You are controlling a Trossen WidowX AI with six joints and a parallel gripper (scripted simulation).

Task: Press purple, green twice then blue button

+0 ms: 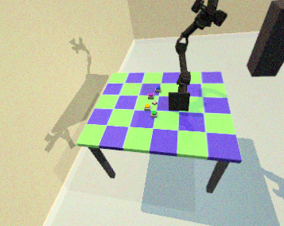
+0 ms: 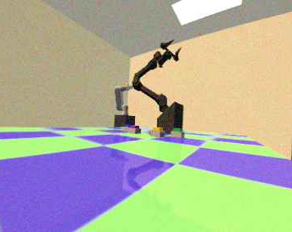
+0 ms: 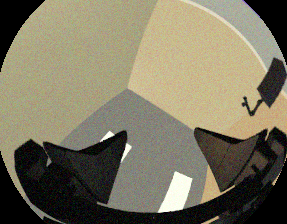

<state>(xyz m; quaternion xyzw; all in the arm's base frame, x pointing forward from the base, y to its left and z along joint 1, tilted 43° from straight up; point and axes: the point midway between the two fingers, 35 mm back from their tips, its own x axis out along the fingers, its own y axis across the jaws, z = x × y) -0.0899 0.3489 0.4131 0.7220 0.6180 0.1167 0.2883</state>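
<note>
Right now my gripper tip is 64 cm above the purple button, 36 cm short of it and 8 cm to the left of it. From my gripper tip the other things lie so: blue button (64 cm below, 30 cm ahead, 17 cm to the right); green button (64 cm below, 30 cm ahead, 13 cm to the left); small grey block (67 cm below, 32 cm ahead).
</note>
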